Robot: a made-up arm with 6 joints. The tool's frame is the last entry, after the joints.
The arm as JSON. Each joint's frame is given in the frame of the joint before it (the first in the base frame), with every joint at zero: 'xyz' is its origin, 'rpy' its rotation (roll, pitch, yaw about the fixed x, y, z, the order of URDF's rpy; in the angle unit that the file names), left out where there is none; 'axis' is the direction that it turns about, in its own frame. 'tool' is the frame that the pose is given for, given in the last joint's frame.
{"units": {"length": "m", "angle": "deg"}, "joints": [
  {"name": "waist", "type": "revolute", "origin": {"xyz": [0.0, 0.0, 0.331], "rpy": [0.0, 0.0, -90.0]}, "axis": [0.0, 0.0, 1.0]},
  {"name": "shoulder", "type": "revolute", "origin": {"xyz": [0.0, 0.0, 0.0], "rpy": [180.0, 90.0, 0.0]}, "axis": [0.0, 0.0, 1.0]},
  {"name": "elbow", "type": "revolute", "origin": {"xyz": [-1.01, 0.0, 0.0], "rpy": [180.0, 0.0, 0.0]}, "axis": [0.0, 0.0, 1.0]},
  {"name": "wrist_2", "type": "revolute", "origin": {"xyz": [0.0, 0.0, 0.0], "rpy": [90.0, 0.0, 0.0]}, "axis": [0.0, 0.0, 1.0]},
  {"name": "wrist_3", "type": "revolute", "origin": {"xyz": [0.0, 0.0, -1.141], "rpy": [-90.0, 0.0, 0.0]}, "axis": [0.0, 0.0, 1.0]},
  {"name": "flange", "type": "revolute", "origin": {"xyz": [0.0, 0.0, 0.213], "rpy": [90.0, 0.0, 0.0]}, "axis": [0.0, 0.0, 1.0]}
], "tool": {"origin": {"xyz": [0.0, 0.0, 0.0], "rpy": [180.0, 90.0, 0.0]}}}
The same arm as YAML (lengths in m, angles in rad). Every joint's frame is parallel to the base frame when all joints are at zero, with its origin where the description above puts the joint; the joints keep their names.
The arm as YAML. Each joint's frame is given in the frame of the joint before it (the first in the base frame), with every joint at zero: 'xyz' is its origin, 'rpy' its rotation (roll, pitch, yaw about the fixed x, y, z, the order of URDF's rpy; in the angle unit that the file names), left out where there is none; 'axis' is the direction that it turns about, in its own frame. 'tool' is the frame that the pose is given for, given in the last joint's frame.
units:
  length: m
  angle: rad
joints:
  - name: waist
    type: revolute
    origin:
      xyz: [0.0, 0.0, 0.331]
    axis: "+z"
  - name: shoulder
    type: revolute
    origin:
      xyz: [0.0, 0.0, 0.0]
    axis: "+y"
  - name: elbow
    type: revolute
    origin:
      xyz: [0.0, 0.0, 1.01]
    axis: "-y"
  - name: wrist_2
    type: revolute
    origin:
      xyz: [0.0, 0.0, 0.0]
    axis: "-x"
  - name: wrist_3
    type: revolute
    origin:
      xyz: [1.141, 0.0, 0.0]
    axis: "-y"
  - name: flange
    type: revolute
    origin:
      xyz: [0.0, -0.213, 0.0]
    axis: "-x"
tool:
  origin:
    xyz: [0.0, 0.0, 0.0]

